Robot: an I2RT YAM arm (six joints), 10 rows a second.
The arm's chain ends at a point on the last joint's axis. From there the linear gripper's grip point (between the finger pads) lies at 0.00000 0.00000 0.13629 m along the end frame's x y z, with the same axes.
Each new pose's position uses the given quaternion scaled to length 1; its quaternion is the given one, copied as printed.
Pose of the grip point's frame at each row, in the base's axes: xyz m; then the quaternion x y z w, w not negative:
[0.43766 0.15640 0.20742 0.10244 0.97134 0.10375 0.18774]
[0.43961 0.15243 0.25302 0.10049 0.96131 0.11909 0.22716]
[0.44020 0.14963 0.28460 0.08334 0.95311 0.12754 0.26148]
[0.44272 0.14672 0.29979 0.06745 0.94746 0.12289 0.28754]
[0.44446 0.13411 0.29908 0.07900 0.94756 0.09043 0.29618]
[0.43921 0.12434 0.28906 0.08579 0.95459 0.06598 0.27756]
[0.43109 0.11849 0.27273 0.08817 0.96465 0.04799 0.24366]
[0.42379 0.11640 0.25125 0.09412 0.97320 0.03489 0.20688]
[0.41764 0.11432 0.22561 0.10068 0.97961 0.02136 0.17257]
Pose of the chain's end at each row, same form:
[0.38506 0.13417 0.33117 0.10244 0.97134 0.10375 0.18774]
[0.37682 0.12745 0.37138 0.10049 0.96131 0.11909 0.22716]
[0.36937 0.12244 0.39782 0.08334 0.95311 0.12754 0.26148]
[0.36620 0.12027 0.40943 0.06745 0.94746 0.12289 0.28754]
[0.36601 0.11713 0.40923 0.07900 0.94756 0.09043 0.29618]
[0.36544 0.11366 0.40316 0.08579 0.95459 0.06598 0.27756]
[0.36587 0.11173 0.39221 0.08817 0.96465 0.04799 0.24366]
[0.36801 0.11245 0.37554 0.09412 0.97320 0.03489 0.20688]
[0.37097 0.11335 0.35366 0.10068 0.97961 0.02136 0.17257]

